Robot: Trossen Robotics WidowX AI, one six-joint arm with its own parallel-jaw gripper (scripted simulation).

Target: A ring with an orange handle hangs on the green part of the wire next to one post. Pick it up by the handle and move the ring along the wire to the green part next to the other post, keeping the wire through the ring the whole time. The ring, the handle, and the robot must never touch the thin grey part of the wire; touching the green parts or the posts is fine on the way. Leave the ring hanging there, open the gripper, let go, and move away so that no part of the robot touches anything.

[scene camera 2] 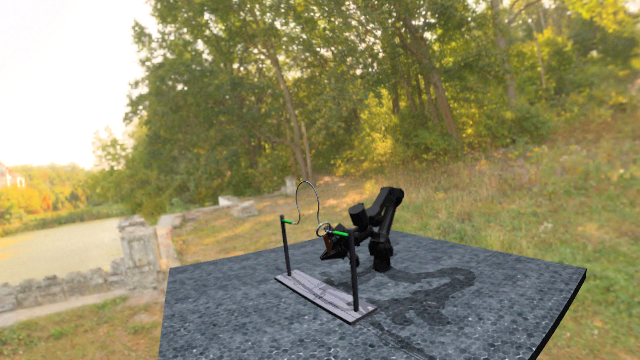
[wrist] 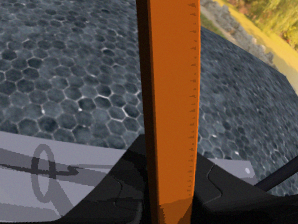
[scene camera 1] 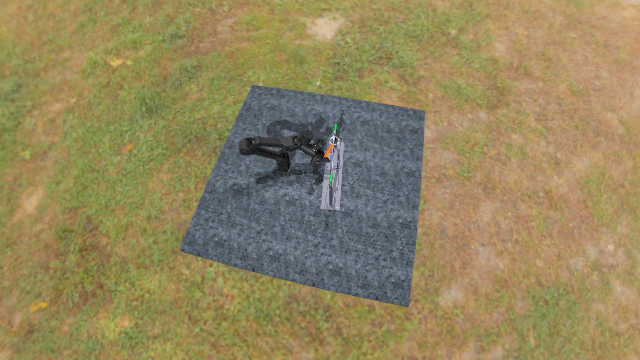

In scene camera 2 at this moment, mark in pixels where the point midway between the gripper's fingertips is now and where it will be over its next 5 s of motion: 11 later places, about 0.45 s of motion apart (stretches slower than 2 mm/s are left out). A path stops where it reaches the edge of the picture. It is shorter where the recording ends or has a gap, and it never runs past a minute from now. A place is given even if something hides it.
My gripper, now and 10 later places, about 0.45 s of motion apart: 320, 258; 329, 266; 335, 270; 339, 270; 342, 272; 345, 273; 346, 276; 347, 277; 355, 271; 357, 267; 362, 263
